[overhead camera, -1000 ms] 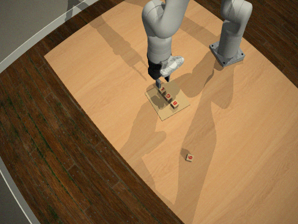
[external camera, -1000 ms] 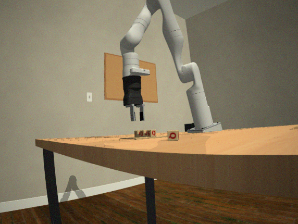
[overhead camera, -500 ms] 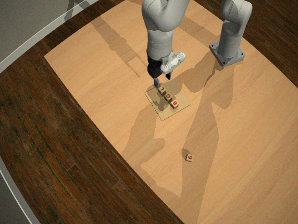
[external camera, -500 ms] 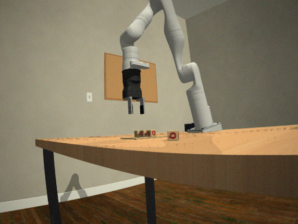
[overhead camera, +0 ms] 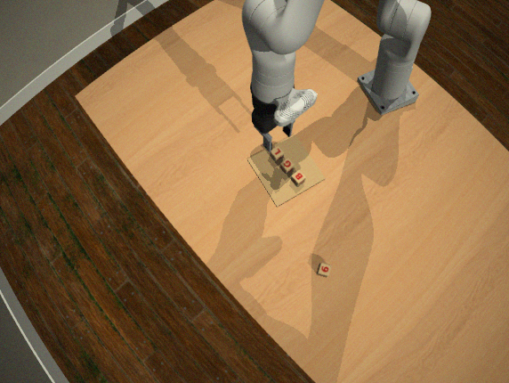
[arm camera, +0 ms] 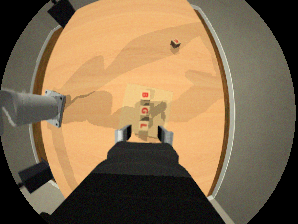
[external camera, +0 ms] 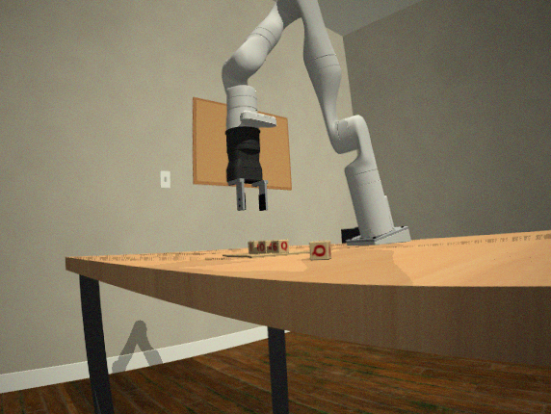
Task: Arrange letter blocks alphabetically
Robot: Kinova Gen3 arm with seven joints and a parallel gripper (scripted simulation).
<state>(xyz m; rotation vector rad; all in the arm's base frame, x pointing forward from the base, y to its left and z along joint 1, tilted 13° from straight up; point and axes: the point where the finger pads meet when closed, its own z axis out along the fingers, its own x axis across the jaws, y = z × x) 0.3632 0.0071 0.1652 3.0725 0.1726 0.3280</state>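
Now: the tan mat 11 cm below my hand and 4 cm to the left of it. Also, from my hand: block marked B: 10 cm below, 8 cm to the left, 1 cm behind.
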